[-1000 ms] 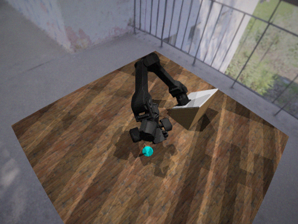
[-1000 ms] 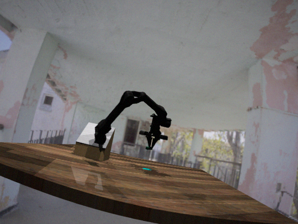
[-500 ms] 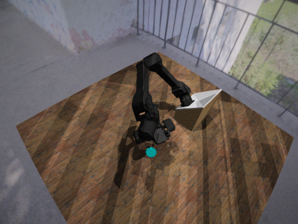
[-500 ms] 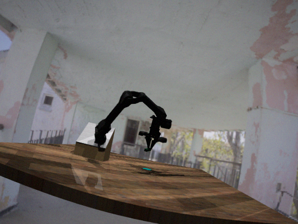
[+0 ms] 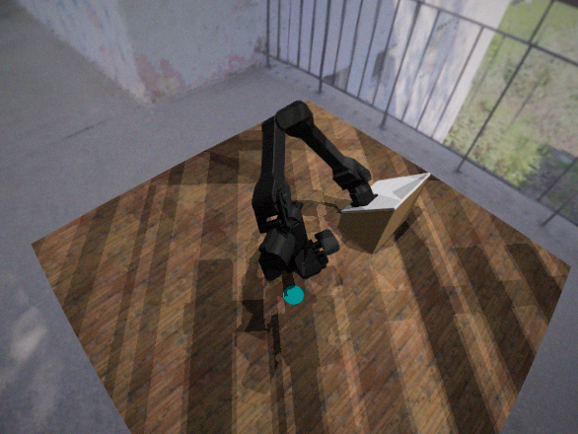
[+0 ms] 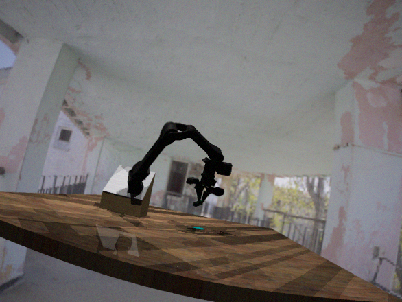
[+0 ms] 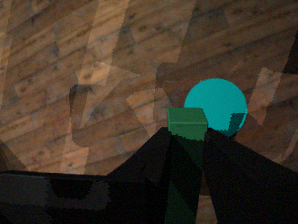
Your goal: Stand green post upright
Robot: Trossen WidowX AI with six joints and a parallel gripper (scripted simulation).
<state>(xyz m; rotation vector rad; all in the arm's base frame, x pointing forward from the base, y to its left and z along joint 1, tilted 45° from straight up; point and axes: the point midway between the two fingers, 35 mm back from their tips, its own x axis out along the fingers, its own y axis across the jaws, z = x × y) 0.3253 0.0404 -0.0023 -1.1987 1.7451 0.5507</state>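
My gripper tip is 10 mm short of the cyan circle, 10 mm to the left of it and 120 mm above it. Round my gripper tip: green post: 10 mm behind, 20 mm to the right, 10 mm below.
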